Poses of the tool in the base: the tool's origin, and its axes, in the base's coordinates. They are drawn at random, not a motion.
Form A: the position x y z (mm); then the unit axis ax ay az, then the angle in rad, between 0 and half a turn.
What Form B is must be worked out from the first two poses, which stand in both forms.
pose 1, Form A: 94 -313 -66 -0.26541 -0.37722 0.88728 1.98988
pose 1, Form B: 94 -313 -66 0.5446 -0.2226 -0.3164 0.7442
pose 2, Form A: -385 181 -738 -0.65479 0.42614 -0.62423 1.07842
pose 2, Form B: -385 181 -738 0.8581 -0.3362 0.2188 -0.3205
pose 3, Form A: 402 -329 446 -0.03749 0.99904 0.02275 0.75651
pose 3, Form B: 402 -329 446 0.9293 -0.0138 0.3689 0.0084
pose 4, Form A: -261 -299 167 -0.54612 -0.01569 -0.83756 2.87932
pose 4, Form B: -261 -299 167 0.1308 -0.5414 -0.0156 -0.8304
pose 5, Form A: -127 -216 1 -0.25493 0.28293 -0.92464 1.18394
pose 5, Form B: -127 -216 1 0.8298 -0.1423 0.1579 -0.5159
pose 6, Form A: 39 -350 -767 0.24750 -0.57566 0.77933 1.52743
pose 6, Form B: 39 -350 -767 0.7223 0.1712 -0.3981 0.5390
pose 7, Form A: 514 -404 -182 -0.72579 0.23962 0.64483 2.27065
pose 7, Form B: 514 -404 -182 0.4218 -0.6581 0.2173 0.5847
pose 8, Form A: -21 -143 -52 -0.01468 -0.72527 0.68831 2.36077
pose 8, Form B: -21 -143 -52 0.3806 -0.0136 -0.6707 0.6365
